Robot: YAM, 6 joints.
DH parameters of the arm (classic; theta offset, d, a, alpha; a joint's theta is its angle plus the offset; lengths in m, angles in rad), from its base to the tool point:
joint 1: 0 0.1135 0.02 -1.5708
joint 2: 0 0 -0.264 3.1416
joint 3: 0.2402 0 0.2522 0
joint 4: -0.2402 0 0.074 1.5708
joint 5: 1.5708 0 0 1.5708
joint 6: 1.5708 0.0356 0 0
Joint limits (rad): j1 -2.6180..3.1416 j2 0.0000..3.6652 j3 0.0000..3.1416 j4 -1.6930..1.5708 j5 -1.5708..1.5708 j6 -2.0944..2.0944
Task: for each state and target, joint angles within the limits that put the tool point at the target. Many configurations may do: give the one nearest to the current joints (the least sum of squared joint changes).
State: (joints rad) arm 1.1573 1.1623 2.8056 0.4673 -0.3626 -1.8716
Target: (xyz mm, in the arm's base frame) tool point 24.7 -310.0 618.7
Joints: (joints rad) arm 1.6912 1.1883 3.0899 0.7750 -0.3649 -1.8716
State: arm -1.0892 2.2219 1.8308 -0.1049 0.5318 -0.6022
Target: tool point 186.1 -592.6 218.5
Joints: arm -1.2463 2.7273 2.5037 0.1729 0.3606 -0.6022
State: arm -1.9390 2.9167 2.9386 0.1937 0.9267 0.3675
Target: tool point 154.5 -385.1 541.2
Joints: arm -1.1093 2.5297 3.1416 0.8268 1.1972 0.3675
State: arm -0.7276 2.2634 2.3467 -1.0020 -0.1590 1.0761
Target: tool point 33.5 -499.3 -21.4
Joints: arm -1.5108 2.8411 2.1774 -0.9224 -0.0988 1.0761
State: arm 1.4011 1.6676 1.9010 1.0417 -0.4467 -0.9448
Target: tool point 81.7 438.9 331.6
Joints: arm 1.3503 1.9170 1.3752 0.9787 -0.4749 -0.9448
